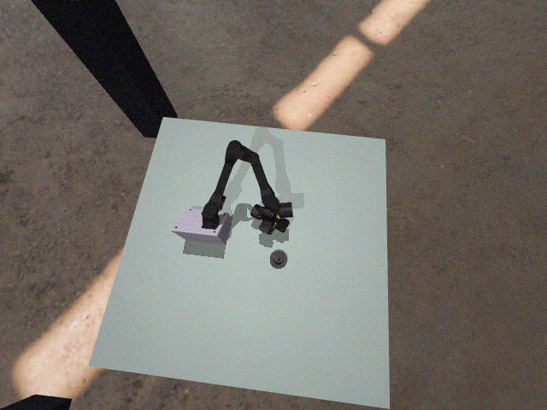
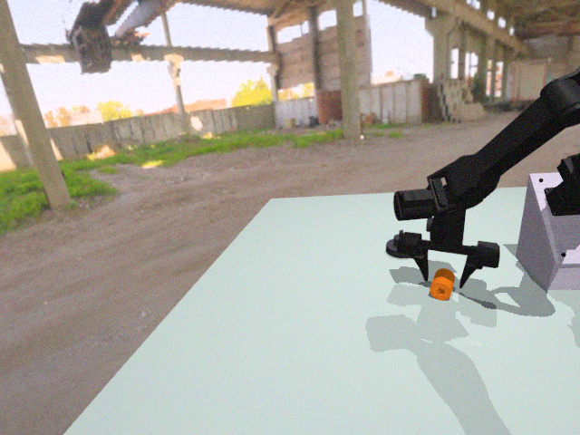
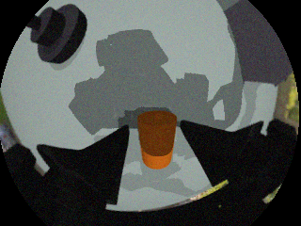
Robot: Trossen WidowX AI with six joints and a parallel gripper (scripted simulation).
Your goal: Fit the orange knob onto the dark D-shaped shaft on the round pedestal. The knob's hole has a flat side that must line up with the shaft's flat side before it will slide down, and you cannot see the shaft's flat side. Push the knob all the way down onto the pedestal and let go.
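My gripper tip is now 10 mm short of the orange knob, 10 mm to the right of it and 10 mm below it. Also, from my gripper tip: dark round pedestal (60 mm ahead, 180 mm to the right, 20 mm above).
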